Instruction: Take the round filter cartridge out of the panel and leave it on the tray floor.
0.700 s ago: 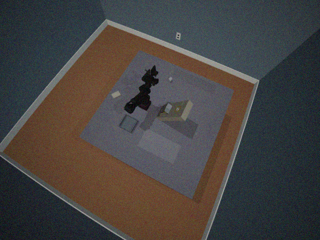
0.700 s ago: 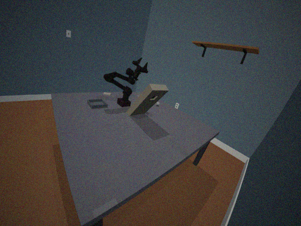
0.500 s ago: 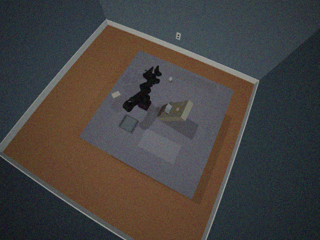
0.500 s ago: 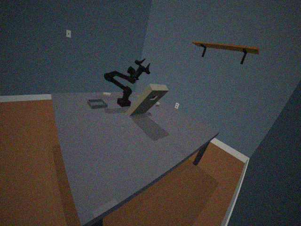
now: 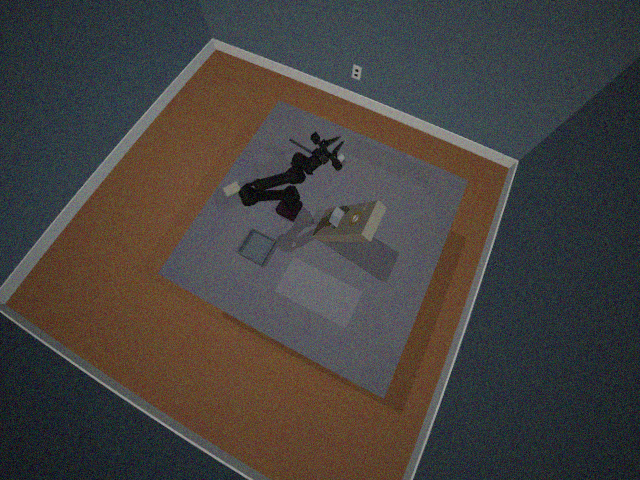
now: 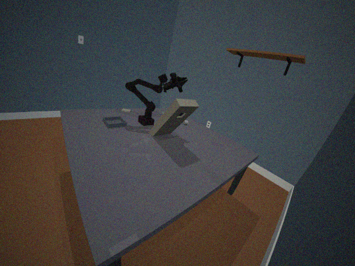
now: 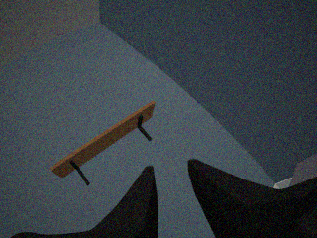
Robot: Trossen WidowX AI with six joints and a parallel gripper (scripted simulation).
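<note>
The white round filter cartridge lies 200 mm ahead of my gripper tip, 220 mm to the right of it and 210 mm below it. The rest, counted from my gripper tip: cream service panel: 150 mm ahead, 220 mm to the right, 280 mm below; then small cream block: 540 mm behind, 250 mm to the right, 460 mm below; then dark square tray: 240 mm behind, 490 mm to the right, 450 mm below.
</note>
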